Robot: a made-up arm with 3 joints. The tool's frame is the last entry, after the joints.
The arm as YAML. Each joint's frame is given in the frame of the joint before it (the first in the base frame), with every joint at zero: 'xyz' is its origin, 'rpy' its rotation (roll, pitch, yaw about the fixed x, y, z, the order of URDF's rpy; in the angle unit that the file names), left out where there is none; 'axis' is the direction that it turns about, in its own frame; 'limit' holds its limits. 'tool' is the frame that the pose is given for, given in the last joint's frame.
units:
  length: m
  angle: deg
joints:
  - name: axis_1
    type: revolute
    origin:
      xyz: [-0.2, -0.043, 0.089]
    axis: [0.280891, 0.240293, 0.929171]
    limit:
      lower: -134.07
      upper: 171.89
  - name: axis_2
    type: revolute
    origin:
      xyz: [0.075, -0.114, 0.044]
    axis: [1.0, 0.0, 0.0]
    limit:
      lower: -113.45
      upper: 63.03
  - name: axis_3
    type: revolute
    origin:
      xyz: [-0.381, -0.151, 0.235]
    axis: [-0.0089, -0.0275, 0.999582]
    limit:
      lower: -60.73
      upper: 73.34
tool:
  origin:
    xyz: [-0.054, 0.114, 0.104]
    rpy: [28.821, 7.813, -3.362]
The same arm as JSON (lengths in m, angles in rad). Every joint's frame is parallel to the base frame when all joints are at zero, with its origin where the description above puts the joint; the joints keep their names.
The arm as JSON. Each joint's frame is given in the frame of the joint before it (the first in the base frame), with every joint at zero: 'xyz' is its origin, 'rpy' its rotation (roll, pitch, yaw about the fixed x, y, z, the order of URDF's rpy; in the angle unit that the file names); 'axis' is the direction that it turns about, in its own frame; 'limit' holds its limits. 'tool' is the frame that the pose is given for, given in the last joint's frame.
{"units": {"length": "m", "angle": "rad"}, "joints": [{"name": "axis_1", "type": "revolute", "origin": {"xyz": [-0.2, -0.043, 0.089], "rpy": [0.0, 0.0, 0.0]}, "axis": [0.280891, 0.240293, 0.929171], "limit": {"lower": -2.34, "upper": 3.0}}, {"name": "axis_2", "type": "revolute", "origin": {"xyz": [0.075, -0.114, 0.044], "rpy": [0.0, 0.0, 0.0]}, "axis": [1.0, 0.0, 0.0], "limit": {"lower": -1.9801, "upper": 1.1001}}, {"name": "axis_3", "type": "revolute", "origin": {"xyz": [-0.381, -0.151, 0.235], "rpy": [0.0, 0.0, 0.0]}, "axis": [-0.0089, -0.0275, 0.999582], "limit": {"lower": -1.0599, "upper": 1.28}}], "tool": {"origin": {"xyz": [-0.054, 0.114, 0.104], "rpy": [0.503, 0.1364, -0.0587]}}}
